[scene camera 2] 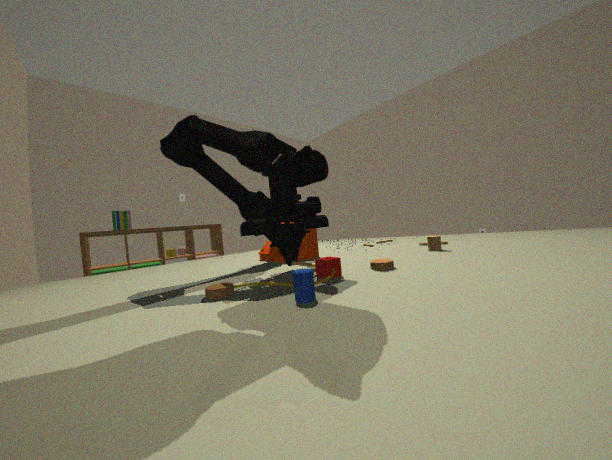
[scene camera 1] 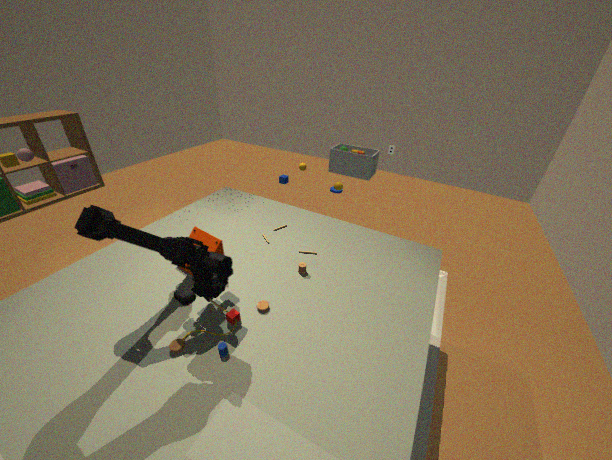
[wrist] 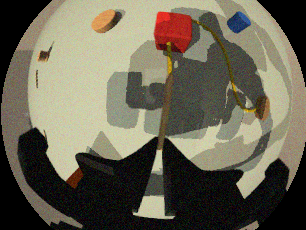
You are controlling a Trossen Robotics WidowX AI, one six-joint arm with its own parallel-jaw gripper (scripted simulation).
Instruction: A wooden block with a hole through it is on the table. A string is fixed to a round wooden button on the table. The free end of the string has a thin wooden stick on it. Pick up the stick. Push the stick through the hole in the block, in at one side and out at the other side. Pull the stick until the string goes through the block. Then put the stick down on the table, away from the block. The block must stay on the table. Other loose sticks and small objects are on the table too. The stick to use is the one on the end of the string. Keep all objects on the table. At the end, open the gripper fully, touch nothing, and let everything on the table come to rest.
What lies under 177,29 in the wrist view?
A red block.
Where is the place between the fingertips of my gripper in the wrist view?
At 160,140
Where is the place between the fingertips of my gripper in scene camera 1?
209,300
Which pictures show my gripper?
Scene camera 2, scene camera 1 and the wrist view: all of them.
